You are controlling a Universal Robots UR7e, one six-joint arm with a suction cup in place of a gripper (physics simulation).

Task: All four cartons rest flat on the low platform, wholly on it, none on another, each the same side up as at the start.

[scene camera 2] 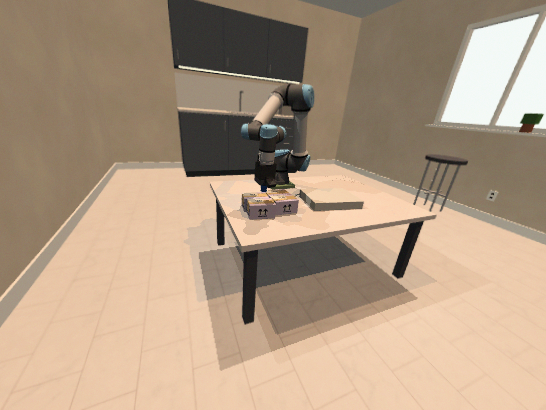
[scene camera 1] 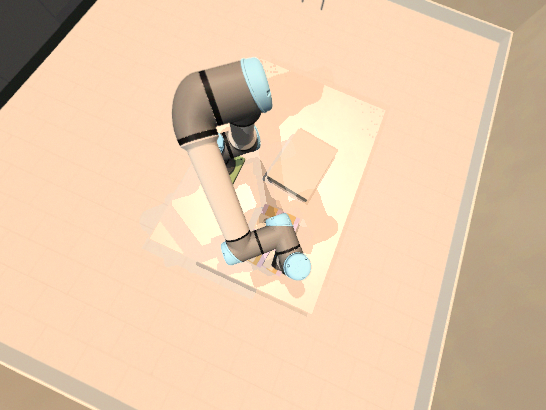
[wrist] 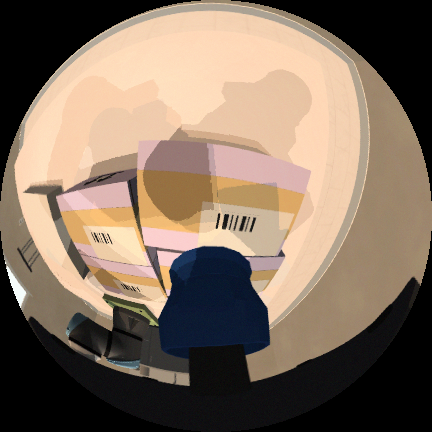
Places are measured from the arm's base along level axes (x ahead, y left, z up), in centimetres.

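Pixels of known places: hand, its tool point: (scene camera 2: 263,190) (wrist: 210,279); arm's base, origin of its link: (scene camera 2: 278,181) (wrist: 131,315).
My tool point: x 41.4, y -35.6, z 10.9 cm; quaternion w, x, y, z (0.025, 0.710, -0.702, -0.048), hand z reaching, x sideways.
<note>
For each thing: its top centre in the pictures, then the offset to it from my tool point. Level surfaces: height alone.
- far right carton, centre of its top: (wrist: 223,209) (scene camera 2: 261,201) dx +0.3, dy -1.2, dz -5.8 cm
- far left carton, centre of its top: (wrist: 91,229) (scene camera 1: 286,227) (scene camera 2: 284,198) dx +0.0, dy +13.1, dz -5.8 cm
- low platform, centre of its top: (wrist: 41,232) (scene camera 1: 303,162) (scene camera 2: 330,194) dx -0.5, dy +48.6, dz -8.6 cm
- wooden table, height of its surface: dz -13.4 cm
Four pink-and-orange cartons stand close together in two rows on the table. In the wrist view I see the far right carton (wrist: 175,200), the far left carton (wrist: 95,215), the near left carton (wrist: 112,275) and part of the near right carton (wrist: 272,265). The group also shows in scene view 2, with arrow marks on the front carton (scene camera 2: 262,209). My blue suction cup (wrist: 210,255) (scene camera 2: 264,191) points down close above the cartons and appears open, holding none. It covers part of the near right carton. The low platform (scene camera 1: 305,162) (scene camera 2: 332,197) bears no carton.
The wooden table (scene camera 1: 352,140) (scene camera 2: 345,220) carries the cartons, the platform and the arm's green base plate (scene camera 1: 238,169) (scene camera 2: 283,185). The arm (scene camera 1: 215,185) reaches over the cartons and hides much of them in scene view 1. A stool (scene camera 2: 445,160) stands beyond the table.
</note>
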